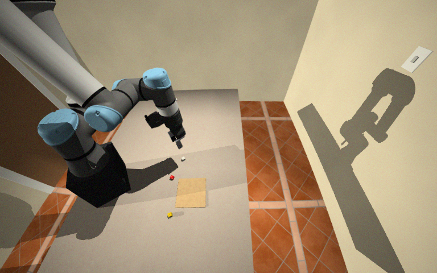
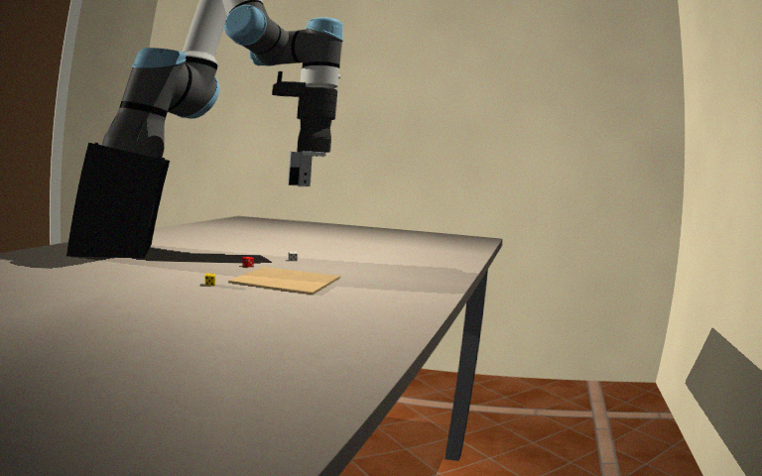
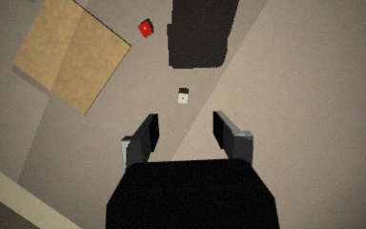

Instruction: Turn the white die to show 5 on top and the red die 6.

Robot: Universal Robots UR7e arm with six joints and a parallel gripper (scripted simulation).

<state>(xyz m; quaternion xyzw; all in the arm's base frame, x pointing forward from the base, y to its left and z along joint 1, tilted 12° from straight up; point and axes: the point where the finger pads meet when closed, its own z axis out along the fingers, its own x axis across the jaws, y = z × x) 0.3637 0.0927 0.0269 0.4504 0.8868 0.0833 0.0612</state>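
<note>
Right now my hand is 150 mm above the white die and 10 mm to the left of it. From my hand the other things lie so: yellow die 290 mm to the right, 150 mm below, 50 mm behind; red die 150 mm below, 110 mm to the right, 60 mm behind; tan mat 190 mm to the right, 160 mm below, 40 mm ahead.
</note>
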